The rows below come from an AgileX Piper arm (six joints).
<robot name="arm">
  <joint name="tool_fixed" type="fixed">
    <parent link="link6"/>
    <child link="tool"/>
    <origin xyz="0 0 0" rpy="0 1.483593 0"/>
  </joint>
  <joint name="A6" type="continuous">
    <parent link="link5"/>
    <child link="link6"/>
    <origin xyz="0.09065 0 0.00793" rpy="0 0 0"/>
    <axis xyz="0.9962 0 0.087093"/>
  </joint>
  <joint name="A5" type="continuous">
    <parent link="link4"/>
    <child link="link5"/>
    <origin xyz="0 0 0" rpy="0 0 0"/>
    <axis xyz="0 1 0"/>
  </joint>
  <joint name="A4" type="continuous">
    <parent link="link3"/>
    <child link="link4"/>
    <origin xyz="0.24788 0 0.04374" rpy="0 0 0"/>
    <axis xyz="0.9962 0 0.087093"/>
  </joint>
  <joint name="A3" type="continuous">
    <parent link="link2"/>
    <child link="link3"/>
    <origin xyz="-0.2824 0 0.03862" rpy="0 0 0"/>
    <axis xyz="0 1 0"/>
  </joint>
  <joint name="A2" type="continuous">
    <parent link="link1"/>
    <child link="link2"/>
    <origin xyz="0 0 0" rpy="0 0 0"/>
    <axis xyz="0 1 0"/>
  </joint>
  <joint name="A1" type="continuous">
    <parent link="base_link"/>
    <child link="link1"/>
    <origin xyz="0 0 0.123" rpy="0 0 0"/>
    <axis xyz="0 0 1"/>
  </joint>
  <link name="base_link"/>
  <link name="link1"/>
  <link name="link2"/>
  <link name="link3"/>
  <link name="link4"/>
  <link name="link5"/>
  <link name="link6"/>
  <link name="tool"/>
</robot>
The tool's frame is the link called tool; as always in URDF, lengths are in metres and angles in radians. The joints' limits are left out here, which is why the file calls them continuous.
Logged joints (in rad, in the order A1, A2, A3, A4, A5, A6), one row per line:
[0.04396 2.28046 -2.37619 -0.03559 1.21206 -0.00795]
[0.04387 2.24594 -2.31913 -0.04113 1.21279 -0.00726]
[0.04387 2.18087 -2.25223 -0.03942 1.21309 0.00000]
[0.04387 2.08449 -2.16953 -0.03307 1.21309 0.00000]
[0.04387 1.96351 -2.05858 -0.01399 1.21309 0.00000]
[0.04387 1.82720 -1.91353 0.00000 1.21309 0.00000]
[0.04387 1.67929 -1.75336 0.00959 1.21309 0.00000]
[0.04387 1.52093 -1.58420 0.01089 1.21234 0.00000]
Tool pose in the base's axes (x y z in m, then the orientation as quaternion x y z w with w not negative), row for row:
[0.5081 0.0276 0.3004 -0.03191 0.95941 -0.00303 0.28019]
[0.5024 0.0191 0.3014 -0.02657 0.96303 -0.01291 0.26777]
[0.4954 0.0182 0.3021 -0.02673 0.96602 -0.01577 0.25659]
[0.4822 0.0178 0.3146 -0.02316 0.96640 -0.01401 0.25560]
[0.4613 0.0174 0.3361 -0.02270 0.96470 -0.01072 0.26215]
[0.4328 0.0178 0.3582 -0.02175 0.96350 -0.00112 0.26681]
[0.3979 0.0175 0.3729 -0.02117 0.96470 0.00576 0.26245]
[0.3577 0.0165 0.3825 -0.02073 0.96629 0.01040 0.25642]
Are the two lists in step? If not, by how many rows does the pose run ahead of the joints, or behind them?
The pose runs 1 row behind the joints: the pose in row i belongs to the joints in row i - 1.
